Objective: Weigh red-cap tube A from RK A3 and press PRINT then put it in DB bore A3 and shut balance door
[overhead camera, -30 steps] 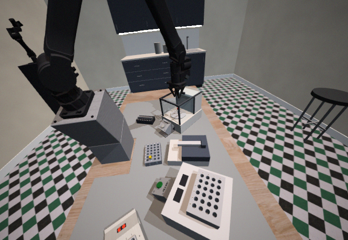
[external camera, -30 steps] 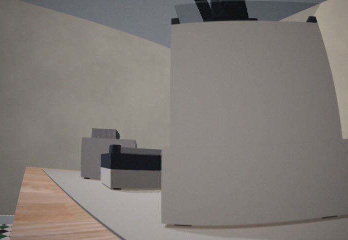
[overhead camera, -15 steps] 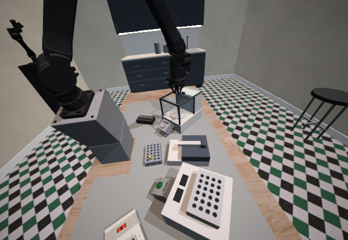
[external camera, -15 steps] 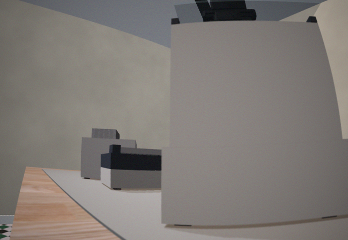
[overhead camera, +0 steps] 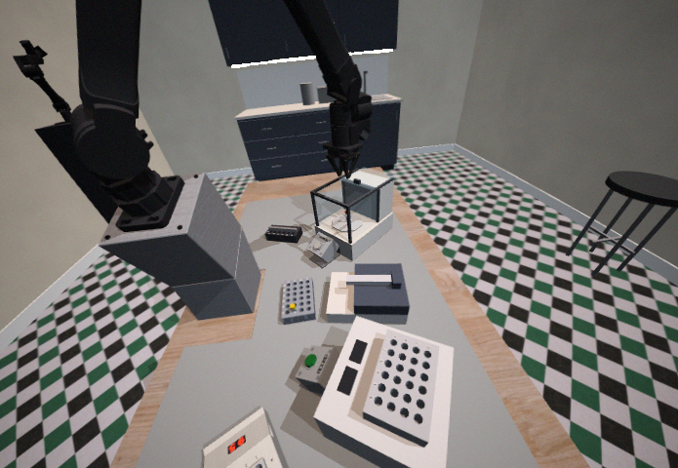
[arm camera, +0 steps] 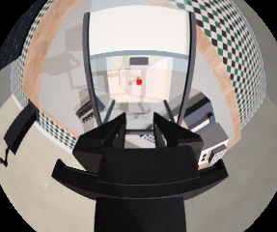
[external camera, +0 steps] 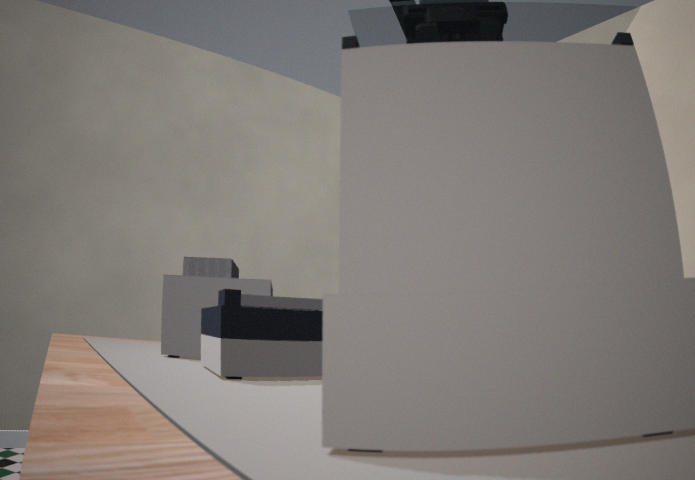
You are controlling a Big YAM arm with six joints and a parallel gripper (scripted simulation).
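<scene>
My gripper is now 70 mm short of the balance door, 60 mm to the right of it and 50 mm above it. From my hand the other things lie so: magnet block (250 mm behind, 240 mm below, 60 mm to the left); then spectrophotometer (280 mm to the right, 190 mm below, 20 mm ahead); then tube rack (260 mm to the right, 250 mm below, 170 mm behind).
</scene>
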